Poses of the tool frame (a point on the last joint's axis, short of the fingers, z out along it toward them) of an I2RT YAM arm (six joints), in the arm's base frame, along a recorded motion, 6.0 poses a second.
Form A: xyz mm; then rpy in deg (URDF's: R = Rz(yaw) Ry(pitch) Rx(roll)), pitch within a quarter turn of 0, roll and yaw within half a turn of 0.
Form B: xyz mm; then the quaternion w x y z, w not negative. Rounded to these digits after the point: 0 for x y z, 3 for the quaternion.
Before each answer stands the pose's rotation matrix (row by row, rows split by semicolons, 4 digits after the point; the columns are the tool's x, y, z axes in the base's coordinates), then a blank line. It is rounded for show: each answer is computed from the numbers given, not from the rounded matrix.
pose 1, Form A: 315, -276, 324, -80.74, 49.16, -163.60
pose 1, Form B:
-0.6273 0.7617 0.1619; -0.1846 0.0565 -0.9812; -0.7565 -0.6454 0.1052

315, -276, 324, 0.365, 0.230, 0.628, -0.647
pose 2, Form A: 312, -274, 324, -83.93, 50.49, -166.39
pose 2, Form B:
-0.6183 0.7705 0.1547; -0.1497 0.0778 -0.9857; -0.7715 -0.6326 0.0673

312, -274, 324, 0.363, 0.243, 0.638, -0.634
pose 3, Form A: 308, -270, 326, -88.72, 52.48, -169.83
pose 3, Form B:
-0.5995 0.7844 0.1591; -0.1075 0.1180 -0.9872; -0.7931 -0.6089 0.0136

308, -270, 326, 0.365, 0.259, 0.653, -0.611
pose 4, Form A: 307, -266, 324, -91.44, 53.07, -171.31
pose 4, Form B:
-0.5939 0.7861 0.1709; -0.0908 0.1456 -0.9852; -0.7994 -0.6006 -0.0151

307, -266, 324, 0.366, 0.262, 0.662, -0.599
